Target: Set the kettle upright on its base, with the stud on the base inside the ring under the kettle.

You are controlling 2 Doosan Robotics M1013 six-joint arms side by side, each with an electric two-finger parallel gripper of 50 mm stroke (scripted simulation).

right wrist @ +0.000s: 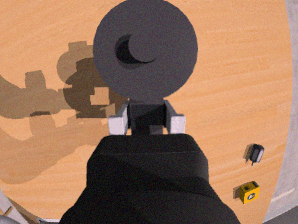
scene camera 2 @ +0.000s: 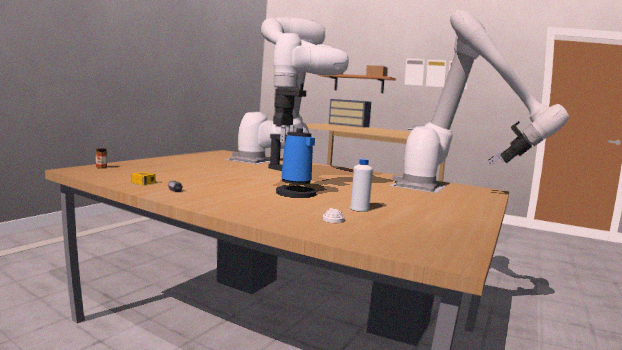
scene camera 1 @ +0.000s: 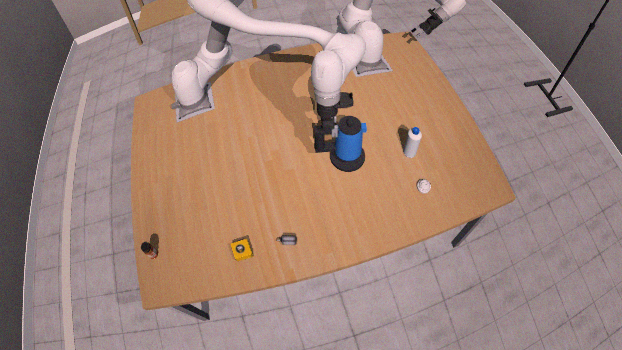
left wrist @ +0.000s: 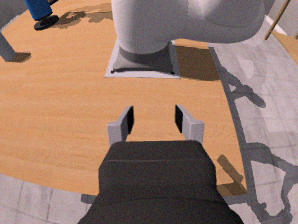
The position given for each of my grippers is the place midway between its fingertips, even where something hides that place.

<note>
In view: my left gripper [left wrist: 154, 113], my right gripper [scene camera 2: 286, 142], a blue kettle [scene camera 2: 298, 150] and a white bottle [scene camera 2: 362, 173].
The blue kettle is seen too in scene camera 1 [scene camera 1: 348, 145]. My right gripper shows as well in the right wrist view [right wrist: 146, 108]. The right wrist view does not show the white bottle: it is out of frame.
</note>
